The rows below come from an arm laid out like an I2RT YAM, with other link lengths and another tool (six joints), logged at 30 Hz.
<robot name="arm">
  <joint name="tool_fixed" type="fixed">
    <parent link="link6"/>
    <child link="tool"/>
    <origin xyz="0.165 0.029 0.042" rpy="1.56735 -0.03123 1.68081"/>
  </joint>
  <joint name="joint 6" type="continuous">
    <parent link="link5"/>
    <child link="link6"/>
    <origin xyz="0.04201 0 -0.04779"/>
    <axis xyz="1 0 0"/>
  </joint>
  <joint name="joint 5" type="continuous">
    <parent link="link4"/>
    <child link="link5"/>
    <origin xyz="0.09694 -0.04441 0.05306"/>
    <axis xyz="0 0 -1"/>
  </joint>
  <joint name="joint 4" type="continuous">
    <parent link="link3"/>
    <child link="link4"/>
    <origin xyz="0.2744 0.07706 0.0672"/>
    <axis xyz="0 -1 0"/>
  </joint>
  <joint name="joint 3" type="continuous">
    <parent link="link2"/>
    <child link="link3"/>
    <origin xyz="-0.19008 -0.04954 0"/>
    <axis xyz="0 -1 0"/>
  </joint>
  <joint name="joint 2" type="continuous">
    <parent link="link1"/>
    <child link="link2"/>
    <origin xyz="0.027 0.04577 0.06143"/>
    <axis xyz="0 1 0"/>
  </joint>
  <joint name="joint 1" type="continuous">
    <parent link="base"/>
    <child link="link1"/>
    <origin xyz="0 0 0.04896"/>
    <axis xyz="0 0 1"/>
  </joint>
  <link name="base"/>
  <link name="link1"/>
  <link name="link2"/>
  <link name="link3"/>
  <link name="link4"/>
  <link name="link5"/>
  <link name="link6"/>
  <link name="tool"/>
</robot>
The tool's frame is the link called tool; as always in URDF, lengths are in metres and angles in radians. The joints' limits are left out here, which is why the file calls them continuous.
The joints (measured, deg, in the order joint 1, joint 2, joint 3, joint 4, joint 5, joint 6), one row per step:
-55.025 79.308 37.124 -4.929 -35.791 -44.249
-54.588 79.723 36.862 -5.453 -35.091 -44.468
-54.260 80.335 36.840 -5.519 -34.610 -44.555
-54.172 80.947 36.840 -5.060 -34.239 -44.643
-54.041 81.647 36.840 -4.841 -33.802 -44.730
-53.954 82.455 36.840 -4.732 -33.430 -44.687
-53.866 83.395 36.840 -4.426 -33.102 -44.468
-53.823 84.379 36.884 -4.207 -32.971 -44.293
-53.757 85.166 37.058 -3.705 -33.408 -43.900
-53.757 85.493 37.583 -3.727 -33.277 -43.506
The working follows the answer.
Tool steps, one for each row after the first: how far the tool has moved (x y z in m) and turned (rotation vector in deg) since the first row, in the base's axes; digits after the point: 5 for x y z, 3 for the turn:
-0.00111 0.00410 -0.00781 0.510 1.140 0.098
-0.00124 0.00629 -0.01329 0.801 1.851 0.162
-0.00126 0.00583 -0.01684 0.695 2.177 0.058
-0.00175 0.00625 -0.02182 0.826 2.736 -0.042
-0.00270 0.00700 -0.02764 1.261 3.372 -0.216
-0.00343 0.00760 -0.03358 1.795 3.925 -0.468
-0.00427 0.00866 -0.03936 2.451 4.416 -0.607
-0.00310 0.00964 -0.04083 3.036 4.172 -0.501
-0.00182 0.00723 -0.03953 3.141 4.106 -0.835

Tool pose at each row, in the base's axes (x y z in m, rotation vector in deg; rounded; the steps above come from the unrounded poses):
0.39208 -0.22802 0.00039 90.742 99.017 44.426
0.39097 -0.22392 -0.00742 91.741 99.849 44.209
0.39084 -0.22173 -0.01290 92.345 100.372 44.046
0.39082 -0.22218 -0.01645 92.561 100.520 43.670
0.39033 -0.22176 -0.02143 93.083 100.806 43.367
0.38938 -0.22101 -0.02725 93.915 101.034 43.274
0.38865 -0.22041 -0.03319 94.822 101.115 43.295
0.38781 -0.21935 -0.03897 95.687 101.237 43.534
0.38898 -0.21838 -0.04044 95.845 101.081 44.333
0.39026 -0.22078 -0.03914 96.125 100.704 44.316

